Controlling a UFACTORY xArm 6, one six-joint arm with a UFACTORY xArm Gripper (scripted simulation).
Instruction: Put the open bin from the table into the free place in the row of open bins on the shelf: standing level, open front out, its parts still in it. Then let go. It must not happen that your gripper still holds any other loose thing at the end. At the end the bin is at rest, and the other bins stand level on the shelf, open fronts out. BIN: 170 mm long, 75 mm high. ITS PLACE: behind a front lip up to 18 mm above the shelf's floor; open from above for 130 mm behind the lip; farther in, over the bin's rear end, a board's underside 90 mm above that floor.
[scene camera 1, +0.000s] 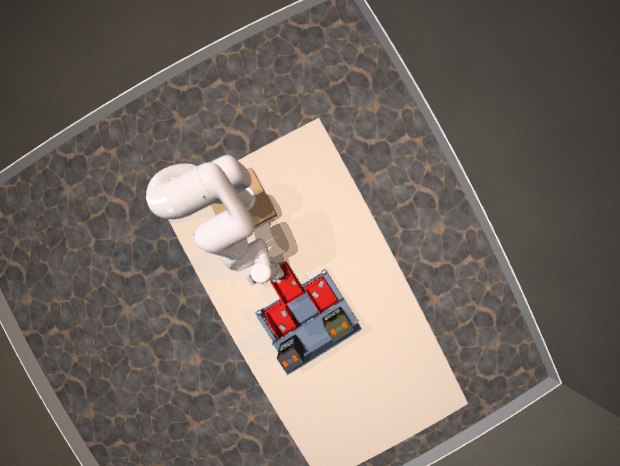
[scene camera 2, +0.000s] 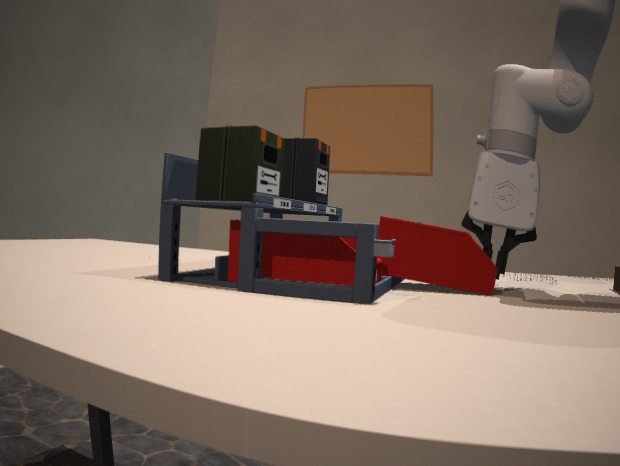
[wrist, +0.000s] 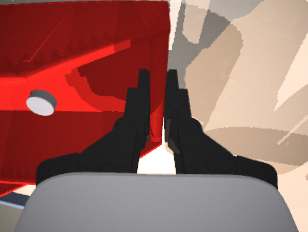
Labels:
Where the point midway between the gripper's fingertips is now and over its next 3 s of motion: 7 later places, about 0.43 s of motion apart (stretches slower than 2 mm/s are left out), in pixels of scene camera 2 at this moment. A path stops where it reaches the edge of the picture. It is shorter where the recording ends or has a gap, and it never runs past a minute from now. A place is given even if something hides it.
My gripper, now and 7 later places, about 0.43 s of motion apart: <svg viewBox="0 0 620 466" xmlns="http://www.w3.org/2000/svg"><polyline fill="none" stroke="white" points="490,277 491,272 491,264 491,259 491,257 491,259 491,260 492,261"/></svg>

